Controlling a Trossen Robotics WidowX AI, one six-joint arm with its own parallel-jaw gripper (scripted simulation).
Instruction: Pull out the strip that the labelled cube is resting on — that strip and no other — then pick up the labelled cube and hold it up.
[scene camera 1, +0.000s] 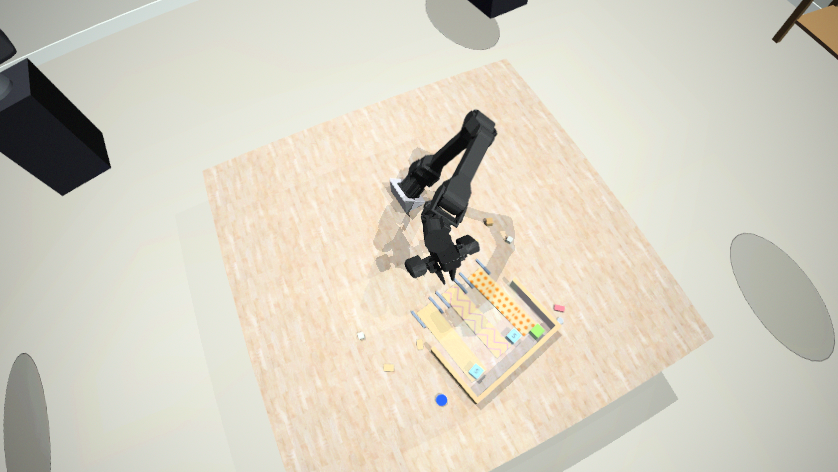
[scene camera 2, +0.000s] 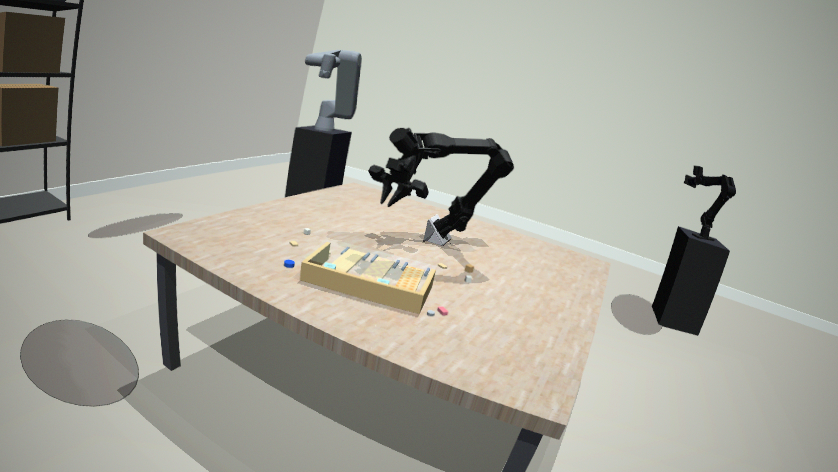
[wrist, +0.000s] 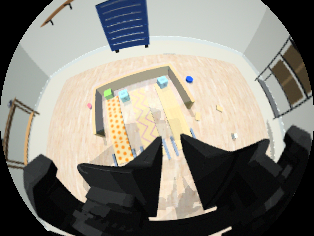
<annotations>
gripper: scene camera 1; scene camera 2 384, 205; wrist
same spot on gripper: (wrist: 247, 176) = (scene camera 1: 438, 265)
</annotations>
